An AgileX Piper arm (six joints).
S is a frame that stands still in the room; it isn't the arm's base.
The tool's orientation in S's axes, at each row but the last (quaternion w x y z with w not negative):
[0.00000 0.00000 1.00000 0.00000]
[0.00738 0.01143 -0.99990 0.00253]
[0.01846 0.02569 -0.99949 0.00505]
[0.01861 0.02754 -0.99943 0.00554]
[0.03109 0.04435 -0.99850 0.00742]
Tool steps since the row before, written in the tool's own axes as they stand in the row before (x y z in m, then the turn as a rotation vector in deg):
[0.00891 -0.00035 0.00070 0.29 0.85 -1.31]
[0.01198 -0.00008 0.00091 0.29 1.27 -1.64]
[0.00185 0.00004 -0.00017 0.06 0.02 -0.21]
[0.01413 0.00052 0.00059 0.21 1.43 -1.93]
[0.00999 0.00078 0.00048 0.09 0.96 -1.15]
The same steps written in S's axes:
[-0.00891 -0.00035 -0.00070 -0.29 0.85 1.31]
[-0.01199 -0.00036 -0.00073 -0.29 1.27 1.64]
[-0.00184 -0.00005 0.00024 -0.05 0.02 0.21]
[-0.01415 -0.00026 -0.00006 -0.22 1.44 1.92]
[-0.01003 -0.00011 0.00014 -0.10 0.97 1.14]

